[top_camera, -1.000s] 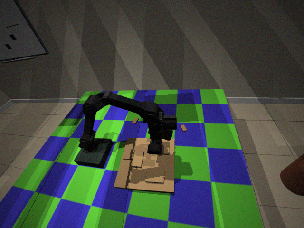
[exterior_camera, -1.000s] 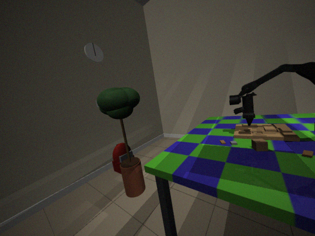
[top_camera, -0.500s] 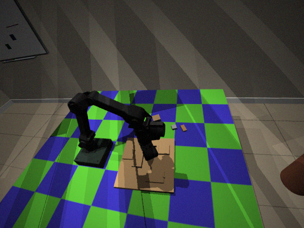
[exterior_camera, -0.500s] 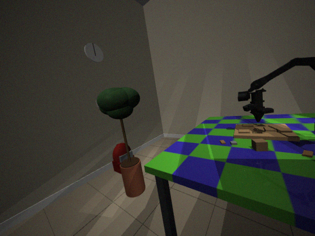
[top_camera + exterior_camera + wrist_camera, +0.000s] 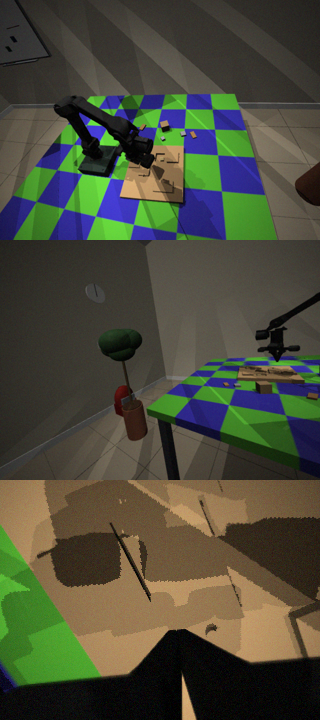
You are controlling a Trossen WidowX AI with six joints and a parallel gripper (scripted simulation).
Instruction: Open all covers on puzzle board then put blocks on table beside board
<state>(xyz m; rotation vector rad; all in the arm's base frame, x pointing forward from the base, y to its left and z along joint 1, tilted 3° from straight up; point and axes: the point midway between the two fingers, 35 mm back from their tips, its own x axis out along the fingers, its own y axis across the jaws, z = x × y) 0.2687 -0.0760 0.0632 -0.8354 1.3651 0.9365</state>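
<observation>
Right now the tan puzzle board is 6 cm ahead of my gripper tip and 7 cm below it. The rest, counted from my gripper tip: brown cube: 12 cm ahead, 29 cm to the left, 6 cm below; orange block: 29 cm ahead, 23 cm to the left, 8 cm below.
</observation>
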